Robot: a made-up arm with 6 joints.
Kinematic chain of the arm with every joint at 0, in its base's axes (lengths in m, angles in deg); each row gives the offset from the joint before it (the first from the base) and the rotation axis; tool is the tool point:
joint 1: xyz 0 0 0.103 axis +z
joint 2: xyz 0 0.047 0 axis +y
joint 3: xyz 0 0 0.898 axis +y
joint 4: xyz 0 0 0.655 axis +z
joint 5: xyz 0 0 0 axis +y
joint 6: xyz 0 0 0.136 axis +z
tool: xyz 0 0 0
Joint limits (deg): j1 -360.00..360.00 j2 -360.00..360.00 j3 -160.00..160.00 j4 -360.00..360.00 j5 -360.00..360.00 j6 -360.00..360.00
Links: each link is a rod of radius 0.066 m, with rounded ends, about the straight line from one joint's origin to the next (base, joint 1, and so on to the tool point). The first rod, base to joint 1, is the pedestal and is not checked.
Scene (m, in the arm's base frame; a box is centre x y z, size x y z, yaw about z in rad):
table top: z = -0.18
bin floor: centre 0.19 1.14 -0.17 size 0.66 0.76 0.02 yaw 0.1
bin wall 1: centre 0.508 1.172 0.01 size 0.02 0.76 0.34 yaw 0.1
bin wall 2: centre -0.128 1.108 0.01 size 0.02 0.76 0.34 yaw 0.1
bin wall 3: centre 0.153 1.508 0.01 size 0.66 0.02 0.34 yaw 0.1
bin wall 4: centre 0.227 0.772 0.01 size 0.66 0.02 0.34 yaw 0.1
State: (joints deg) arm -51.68 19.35 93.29 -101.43 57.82 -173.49
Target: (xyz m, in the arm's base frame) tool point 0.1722 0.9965 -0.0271
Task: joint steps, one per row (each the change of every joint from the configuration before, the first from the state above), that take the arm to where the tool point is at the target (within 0.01 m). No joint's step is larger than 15 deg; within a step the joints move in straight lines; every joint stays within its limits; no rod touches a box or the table.
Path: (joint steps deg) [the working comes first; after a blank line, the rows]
Joints at the target: 82.55 51.38 106.03 -102.64 41.87 -173.49
Straight joint move there: touches bin wall 1, bin wall 4.

1: 13.44 1.00 0.98 -0.15 -1.38 0.00
2: 13.45 1.00 0.97 -0.16 -1.39 0.00
3: 13.44 0.99 0.98 -0.15 -1.38 0.00
4: 13.44 1.00 0.97 -0.15 -1.38 0.00
5: 13.44 1.00 0.98 -0.16 -1.38 0.00
6: 13.45 1.00 0.98 -0.15 -1.39 0.00
7: 13.44 1.00 0.97 -0.16 -1.38 0.00
8: 13.44 0.99 0.98 -0.15 -1.38 0.00
9: 13.45 1.00 0.98 -0.15 -1.39 0.00
10: 13.44 1.00 0.97 -0.16 -1.38 0.00
11: -0.10 11.02 1.49 0.16 -1.06 0.00
12: -0.10 11.03 1.49 0.17 -1.06 0.00

